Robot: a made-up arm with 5 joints. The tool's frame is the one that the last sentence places. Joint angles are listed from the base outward.
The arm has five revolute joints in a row. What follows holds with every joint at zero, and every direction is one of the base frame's. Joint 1 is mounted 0.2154 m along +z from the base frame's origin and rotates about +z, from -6.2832 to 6.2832 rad. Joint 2 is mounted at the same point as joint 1 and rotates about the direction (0, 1, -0.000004), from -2.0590 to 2.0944 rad. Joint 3 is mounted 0.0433 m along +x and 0.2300 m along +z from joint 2 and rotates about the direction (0, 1, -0.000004), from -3.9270 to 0.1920 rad. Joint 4 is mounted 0.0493 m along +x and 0.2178 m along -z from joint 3 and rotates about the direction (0, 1, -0.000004), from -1.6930 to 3.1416 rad. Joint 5 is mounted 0.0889 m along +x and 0.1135 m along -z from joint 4 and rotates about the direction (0, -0.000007, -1), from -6.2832 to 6.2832 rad. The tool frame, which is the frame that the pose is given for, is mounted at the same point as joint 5; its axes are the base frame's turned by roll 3.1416, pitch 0.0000 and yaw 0.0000 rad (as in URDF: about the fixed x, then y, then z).
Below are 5 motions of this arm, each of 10 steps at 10 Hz.
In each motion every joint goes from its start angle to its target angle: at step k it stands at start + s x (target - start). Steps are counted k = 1, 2, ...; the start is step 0. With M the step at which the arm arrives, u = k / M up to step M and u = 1 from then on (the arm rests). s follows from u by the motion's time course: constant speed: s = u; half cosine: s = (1 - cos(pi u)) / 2; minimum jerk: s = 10 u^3 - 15 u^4 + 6 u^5.
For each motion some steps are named. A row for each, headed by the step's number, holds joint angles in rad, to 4 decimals.
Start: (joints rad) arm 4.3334 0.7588 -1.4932 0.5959 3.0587
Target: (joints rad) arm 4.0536 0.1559 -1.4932 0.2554 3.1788
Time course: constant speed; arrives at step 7
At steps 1, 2, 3, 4, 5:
1: 4.2934 0.6727 -1.4932 0.5473 3.0759
2: 4.2535 0.5865 -1.4932 0.4986 3.0930
3: 4.2135 0.5004 -1.4932 0.4500 3.1102
4: 4.1735 0.4143 -1.4932 0.4013 3.1273
5: 4.1335 0.3282 -1.4932 0.3527 3.1445

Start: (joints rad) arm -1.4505 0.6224 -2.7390 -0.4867 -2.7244
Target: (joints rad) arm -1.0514 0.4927 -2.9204 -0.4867 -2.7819
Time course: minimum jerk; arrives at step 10
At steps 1, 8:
1: -1.4471 0.6213 -2.7406 -0.4867 -2.7249
8: -1.0745 0.5002 -2.9099 -0.4867 -2.7786

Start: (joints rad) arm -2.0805 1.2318 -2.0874 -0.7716 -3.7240
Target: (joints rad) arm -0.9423 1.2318 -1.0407 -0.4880 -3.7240
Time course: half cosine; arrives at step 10
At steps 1, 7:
1: -2.0526 1.2318 -2.0618 -0.7647 -3.7240
7: -1.1769 1.2318 -1.2564 -0.5465 -3.7240

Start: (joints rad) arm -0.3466 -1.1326 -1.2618 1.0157 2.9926
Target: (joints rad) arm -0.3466 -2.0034 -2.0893 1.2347 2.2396
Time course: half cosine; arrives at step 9
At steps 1, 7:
1: -0.3466 -1.1589 -1.2868 1.0223 2.9699
7: -0.3466 -1.9015 -1.9925 1.2091 2.3277

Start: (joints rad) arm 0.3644 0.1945 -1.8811 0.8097 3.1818
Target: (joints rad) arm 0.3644 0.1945 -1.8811 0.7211 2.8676
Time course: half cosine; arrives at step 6
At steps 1, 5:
1: 0.3644 0.1945 -1.8811 0.8038 3.1608
5: 0.3644 0.1945 -1.8811 0.7270 2.8886

